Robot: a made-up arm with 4 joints. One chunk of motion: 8 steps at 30 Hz.
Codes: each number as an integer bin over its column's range. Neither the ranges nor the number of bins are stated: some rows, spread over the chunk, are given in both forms.
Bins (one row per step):
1: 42 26 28 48 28 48
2: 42 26 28 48 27 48
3: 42 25 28 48 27 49
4: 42 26 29 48 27 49
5: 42 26 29 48 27 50
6: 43 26 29 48 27 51
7: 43 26 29 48 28 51
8: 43 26 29 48 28 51
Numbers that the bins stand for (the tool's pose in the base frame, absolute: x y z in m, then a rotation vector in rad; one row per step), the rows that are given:
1: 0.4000 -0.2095 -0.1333 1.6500 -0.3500 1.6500
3: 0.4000 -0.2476 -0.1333 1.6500 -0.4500 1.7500
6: 0.4381 -0.2095 -0.0952 1.6500 -0.4500 1.9500
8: 0.4381 -0.2095 -0.0952 1.6500 -0.3500 1.9500
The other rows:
2: 0.4000 -0.2095 -0.1333 1.6500 -0.4500 1.6500
4: 0.4000 -0.2095 -0.0952 1.6500 -0.4500 1.7500
5: 0.4000 -0.2095 -0.0952 1.6500 -0.4500 1.8500
7: 0.4381 -0.2095 -0.0952 1.6500 -0.3500 1.9500

